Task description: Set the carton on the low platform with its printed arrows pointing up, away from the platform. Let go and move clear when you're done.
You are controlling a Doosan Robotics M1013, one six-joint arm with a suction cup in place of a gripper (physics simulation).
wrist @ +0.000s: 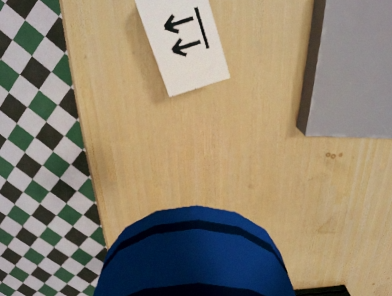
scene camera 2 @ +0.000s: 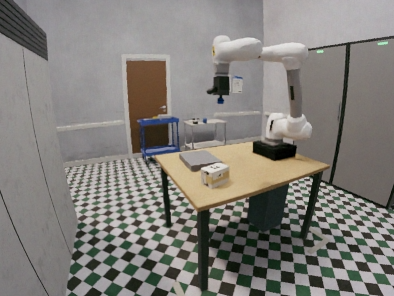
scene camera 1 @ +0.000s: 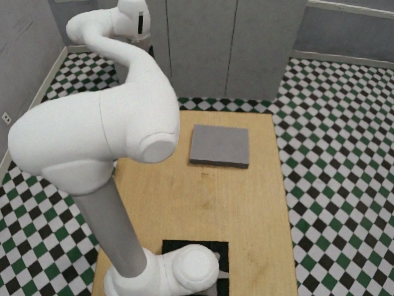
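Where they show: hand at its tool point: (wrist: 194, 278) (scene camera 2: 220, 103); arm's base at its link origin: (scene camera 2: 273, 143).
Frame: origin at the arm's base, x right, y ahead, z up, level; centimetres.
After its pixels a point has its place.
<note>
The white carton (scene camera 2: 215, 175) @(x -36.9, y 76.5, z -2.3 cm) (wrist: 191, 75) @(x -29.8, y 68.3, z 0.3 cm) lies on the table beside the low platform, apart from it. Its upper face shows two black arrows and a bar; the arrows lie flat and point to the left in the wrist view. A tan band shows on its side in scene camera 2. The carton does not show in scene camera 1. The low grey platform (scene camera 1: 220, 145) @(x 6.3, y 68.2, z -5.2 cm) (scene camera 2: 200, 160) @(x -2.0, y 72.1, z -5.2 cm) (wrist: 355, 70) @(x -2.8, y 69.7, z -5.2 cm) lies flat with nothing on it. My blue suction cup (scene camera 2: 220, 101) (wrist: 197, 250) hangs high above the table, holding nothing. It is hidden in scene camera 1.
The wooden table (scene camera 1: 250, 210) @(x 23.8, y 33.7, z -9.9 cm) (scene camera 2: 255, 172) @(x -28.2, y 41.2, z -10.0 cm) carries the black robot base (scene camera 2: 274, 150) @(x -14.5, y 12.3, z -1.2 cm). The arm (scene camera 1: 100, 125) @(x -17.9, y 10.7, z 78.5 cm) covers the table's left part in scene camera 1. A tall grey cabinet (scene camera 1: 200, 50) stands beyond the table. A blue cart (scene camera 2: 160, 121) stands near the door.
</note>
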